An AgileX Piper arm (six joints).
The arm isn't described. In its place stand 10 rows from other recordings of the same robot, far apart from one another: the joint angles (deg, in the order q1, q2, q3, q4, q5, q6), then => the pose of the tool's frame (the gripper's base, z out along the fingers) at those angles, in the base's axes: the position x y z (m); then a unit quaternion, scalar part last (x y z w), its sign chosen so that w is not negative.
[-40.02 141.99 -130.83 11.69 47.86 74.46] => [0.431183, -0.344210, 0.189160, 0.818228, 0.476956, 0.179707, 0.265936]
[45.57 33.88 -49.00 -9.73 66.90 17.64] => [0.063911, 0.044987, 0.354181, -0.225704, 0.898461, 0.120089, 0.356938]
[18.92 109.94 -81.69 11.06 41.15 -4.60] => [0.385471, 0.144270, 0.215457, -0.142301, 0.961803, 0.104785, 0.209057]
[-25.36 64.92 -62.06 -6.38 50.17 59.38] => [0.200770, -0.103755, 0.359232, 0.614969, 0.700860, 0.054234, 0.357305]
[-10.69 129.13 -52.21 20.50 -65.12 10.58] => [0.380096, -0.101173, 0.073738, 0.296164, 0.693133, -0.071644, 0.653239]
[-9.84 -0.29 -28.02 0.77 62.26 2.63] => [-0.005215, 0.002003, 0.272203, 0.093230, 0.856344, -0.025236, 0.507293]
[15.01 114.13 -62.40 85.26 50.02 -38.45] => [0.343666, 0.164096, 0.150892, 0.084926, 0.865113, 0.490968, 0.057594]
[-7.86 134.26 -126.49 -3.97 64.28 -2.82] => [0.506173, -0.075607, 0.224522, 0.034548, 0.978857, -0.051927, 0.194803]
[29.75 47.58 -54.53 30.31 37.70 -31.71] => [0.124251, 0.103364, 0.398839, -0.340202, 0.748748, 0.236574, 0.517371]
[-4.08 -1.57 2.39 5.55 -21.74 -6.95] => [0.046638, -0.006595, 0.233667, 0.025776, 0.530728, -0.052897, 0.845497]
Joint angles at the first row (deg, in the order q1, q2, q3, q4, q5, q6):
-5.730, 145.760, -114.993, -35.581, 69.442, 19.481
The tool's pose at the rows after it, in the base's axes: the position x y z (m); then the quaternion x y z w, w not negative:
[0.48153, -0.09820, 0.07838, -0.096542, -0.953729, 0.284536, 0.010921]
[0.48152, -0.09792, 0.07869, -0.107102, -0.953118, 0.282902, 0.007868]
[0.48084, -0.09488, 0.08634, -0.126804, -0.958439, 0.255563, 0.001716]
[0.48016, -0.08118, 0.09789, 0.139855, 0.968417, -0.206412, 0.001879]
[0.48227, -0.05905, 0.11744, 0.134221, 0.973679, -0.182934, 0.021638]
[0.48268, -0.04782, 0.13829, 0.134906, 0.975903, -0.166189, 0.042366]
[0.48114, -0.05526, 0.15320, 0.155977, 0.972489, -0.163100, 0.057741]
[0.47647, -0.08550, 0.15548, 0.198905, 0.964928, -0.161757, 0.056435]
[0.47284, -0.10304, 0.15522, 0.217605, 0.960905, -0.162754, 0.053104]
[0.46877, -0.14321, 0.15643, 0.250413, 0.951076, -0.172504, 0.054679]
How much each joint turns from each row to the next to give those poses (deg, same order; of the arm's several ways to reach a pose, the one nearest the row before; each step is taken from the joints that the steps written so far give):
0.001, 0.687, 0.059, -0.114, -0.229, 1.089
0.000, -0.055, -0.003, 0.229, 0.001, 1.145
-0.172, -1.319, 0.231, 3.552, -0.115, 0.287
0.630, -2.064, 0.460, 6.360, 0.228, -1.031
2.177, -2.633, 0.283, 2.808, 0.059, -0.116
1.031, -2.580, 0.004, 1.833, 0.055, -0.056
-0.917, -1.775, -0.003, 0.172, 0.001, 1.202
-3.667, -0.286, -0.002, 0.287, 0.002, 1.260
-2.119, -0.002, 0.061, -0.001, -0.002, 0.116
-4.583, 1.205, -2.466, -0.916, 0.287, -0.573

